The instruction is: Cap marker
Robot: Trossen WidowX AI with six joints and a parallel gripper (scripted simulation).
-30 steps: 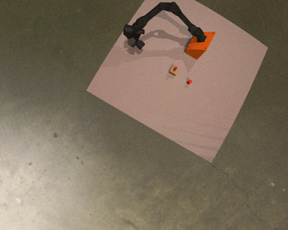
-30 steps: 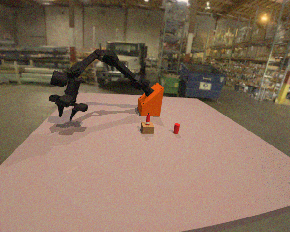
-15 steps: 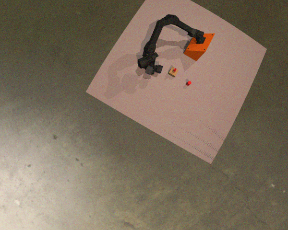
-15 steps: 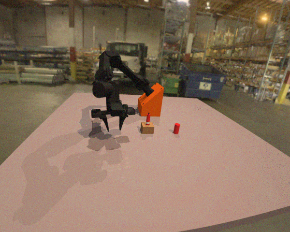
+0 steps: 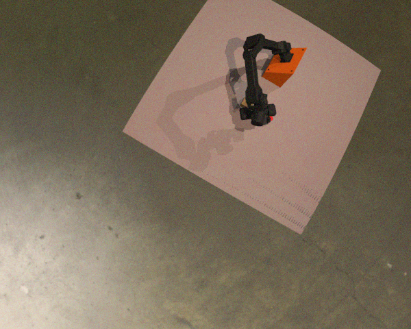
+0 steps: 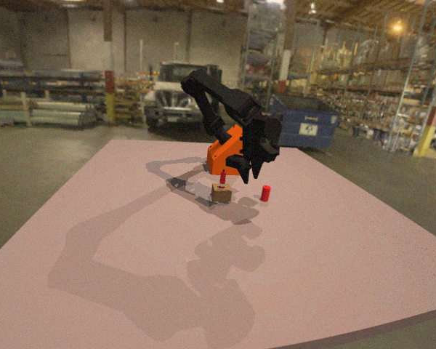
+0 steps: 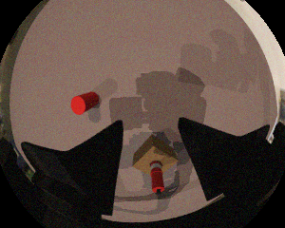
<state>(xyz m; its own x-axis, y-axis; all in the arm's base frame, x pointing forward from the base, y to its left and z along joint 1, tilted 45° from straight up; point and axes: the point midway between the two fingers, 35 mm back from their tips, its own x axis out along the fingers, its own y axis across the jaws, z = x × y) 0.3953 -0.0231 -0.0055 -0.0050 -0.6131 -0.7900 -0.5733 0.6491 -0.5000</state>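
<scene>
Now: gripper tip 9 cm to the right of the red cap, 7 cm above it and 5 cm past it. Round my gripper tip: holder block (8 cm below, 8 cm behind, 7 cm to the right).
</scene>
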